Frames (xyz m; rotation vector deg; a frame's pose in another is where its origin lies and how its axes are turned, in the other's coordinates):
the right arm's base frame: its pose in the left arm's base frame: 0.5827 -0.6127 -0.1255 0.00 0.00 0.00
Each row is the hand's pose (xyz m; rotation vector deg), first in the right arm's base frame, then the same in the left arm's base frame.
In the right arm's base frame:
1: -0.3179 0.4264 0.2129 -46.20 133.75 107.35
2: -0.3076 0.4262 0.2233 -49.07 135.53 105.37
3: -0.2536 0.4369 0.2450 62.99 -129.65 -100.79
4: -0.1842 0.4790 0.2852 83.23 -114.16 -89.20
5: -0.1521 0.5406 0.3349 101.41 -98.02 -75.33
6: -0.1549 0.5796 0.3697 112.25 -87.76 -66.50
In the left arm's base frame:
1: 0.2648 -0.1863 0.0874 -46.20 133.75 107.35
2: 0.2751 -0.1865 0.0978 -49.07 135.53 105.37
3: 0.3291 -0.1758 0.1195 62.99 -129.65 -100.79
4: 0.3985 -0.1337 0.1597 83.23 -114.16 -89.20
5: 0.4306 -0.0721 0.2094 101.41 -98.02 -75.33
6: 0.4278 -0.0331 0.2442 112.25 -87.76 -66.50

